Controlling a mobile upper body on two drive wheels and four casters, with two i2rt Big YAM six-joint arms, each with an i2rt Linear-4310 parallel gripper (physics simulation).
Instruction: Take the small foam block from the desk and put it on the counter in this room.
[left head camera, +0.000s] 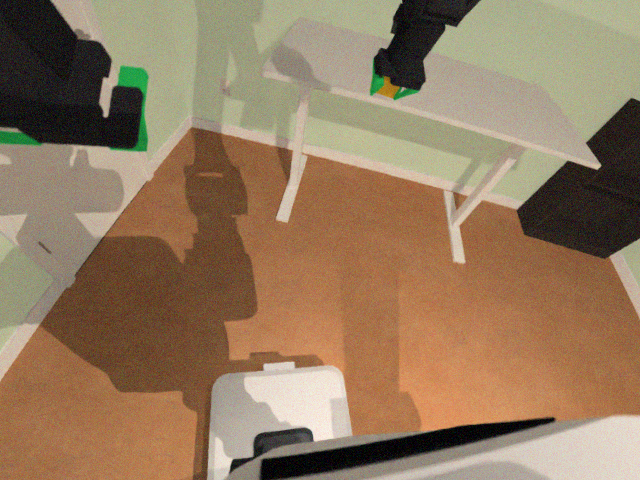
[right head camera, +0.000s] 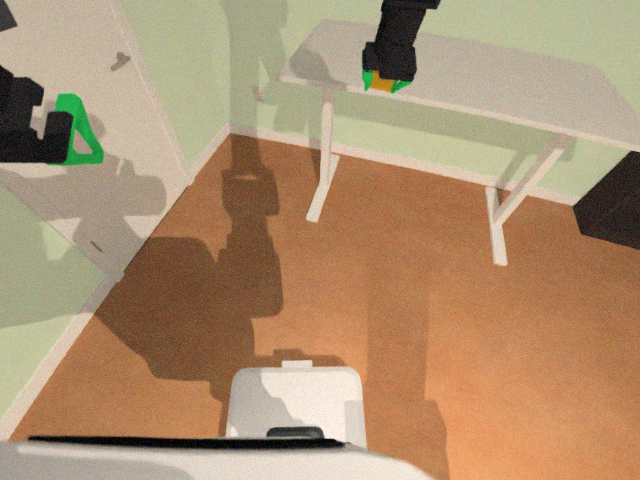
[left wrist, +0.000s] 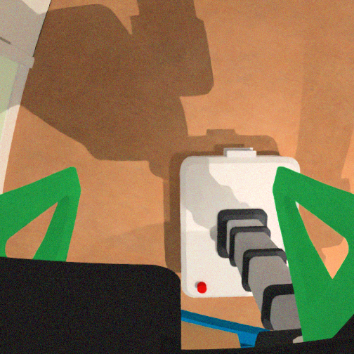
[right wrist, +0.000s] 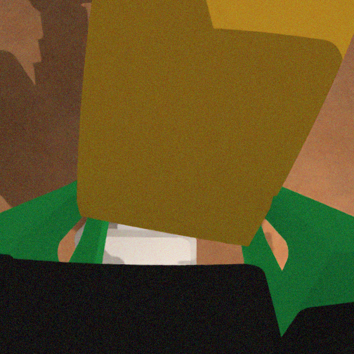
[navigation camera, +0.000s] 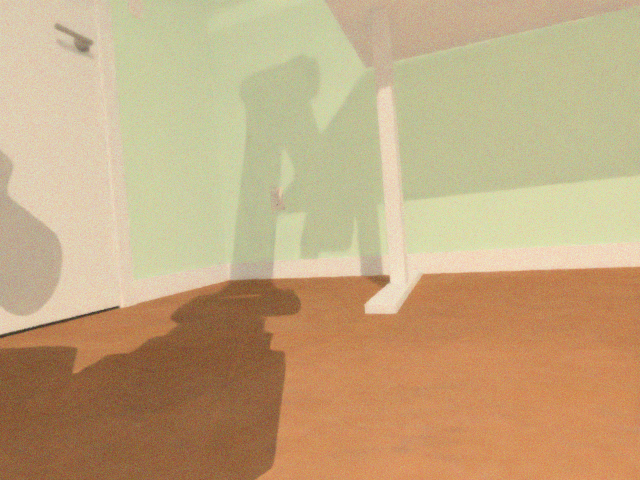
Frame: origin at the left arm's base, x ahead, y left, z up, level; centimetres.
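Seen in the pictures: left gripper, between the fingertips: (left head camera: 94, 141) (right head camera: 62, 157); right gripper, between the fingertips: (left head camera: 382, 95) (right head camera: 378, 90).
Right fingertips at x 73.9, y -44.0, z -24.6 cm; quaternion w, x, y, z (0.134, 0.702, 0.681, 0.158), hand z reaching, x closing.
Observation:
Offsets run from my right fingertips to a thing's top centre. "*": to the spot under its first point. Level surfaces: height alone.
The small foam block @[dx +3.9, dy -1.0, dz +7.7 cm] (left head camera: 386, 88) (right head camera: 381, 82) (right wrist: 200, 130) is yellow-orange and held between the green fingers of my right gripper (left head camera: 391, 88) (right head camera: 385, 83) (right wrist: 172, 176), which is shut on it. In the head camera views the block overlaps the front edge of a desk @[dz -21.4 cm] (left head camera: 485, 98) (right head camera: 506, 82); how high it is above or before it I cannot tell. My left gripper (left wrist: 176, 177) is open, with its fingers wide apart above the robot's base. In the head camera views it is at the left, in front of a door. No counter that I can identify shows.
The desk's white legs @[* dx +83.7, dy +6.1, dz -73.3 cm] (left head camera: 298, 139) (right head camera: 326, 139) (navigation camera: 391, 170) stand on the brown floor. A black cabinet (left head camera: 578, 211) (right head camera: 615, 201) is at the right. A pale door (left head camera: 111, 217) (right head camera: 149, 155) (navigation camera: 51, 129) is at the left. A blue edge (left wrist: 215, 321) shows beside the white base (left wrist: 205, 260).

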